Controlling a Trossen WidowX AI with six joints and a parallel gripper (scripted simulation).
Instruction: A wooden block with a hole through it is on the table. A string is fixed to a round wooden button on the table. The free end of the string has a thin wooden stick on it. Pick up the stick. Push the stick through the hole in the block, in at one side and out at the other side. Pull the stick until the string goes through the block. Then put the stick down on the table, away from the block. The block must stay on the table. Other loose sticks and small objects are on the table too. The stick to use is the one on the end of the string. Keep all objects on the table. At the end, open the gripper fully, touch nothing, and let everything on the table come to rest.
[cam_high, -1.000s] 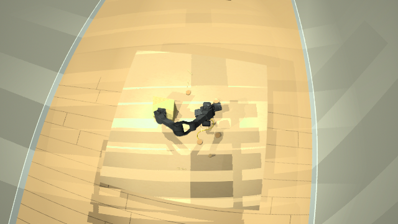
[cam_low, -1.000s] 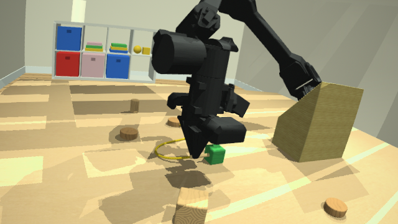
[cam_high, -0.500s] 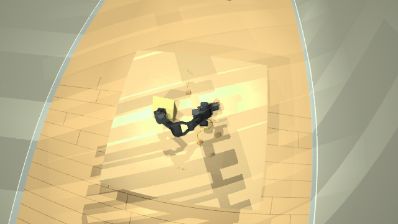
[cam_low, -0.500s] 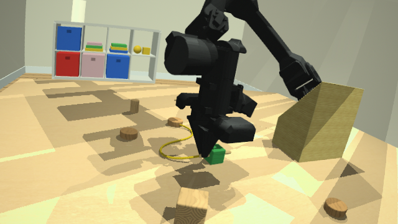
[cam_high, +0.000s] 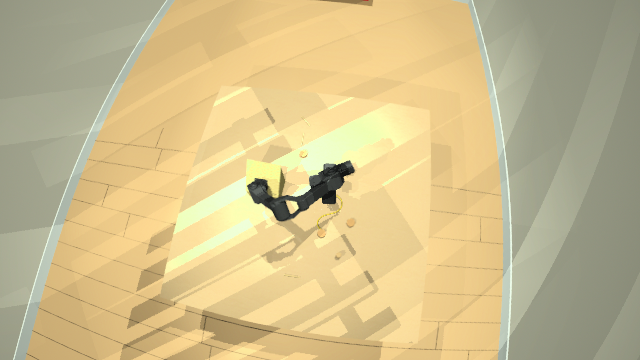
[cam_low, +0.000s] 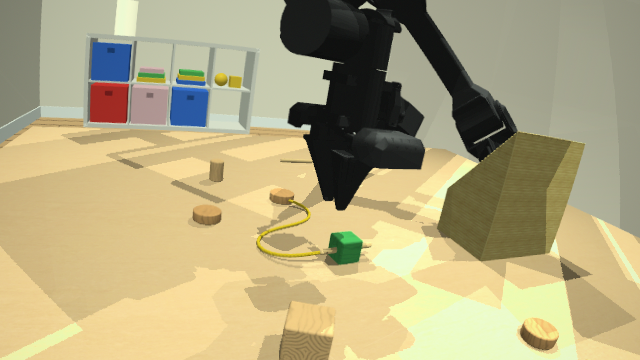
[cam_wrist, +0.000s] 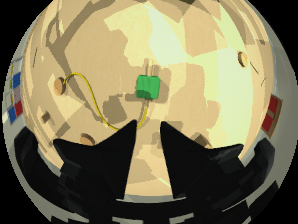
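The green cube is 60 mm below my gripper tip, 30 mm behind it and 10 mm to the right of it. Round my gripper tip: wooden block 140 mm to the left, 80 mm ahead, 50 mm below; peg 290 mm to the right, 90 mm ahead, 60 mm below; round wooden button 200 mm to the right, 70 mm below.
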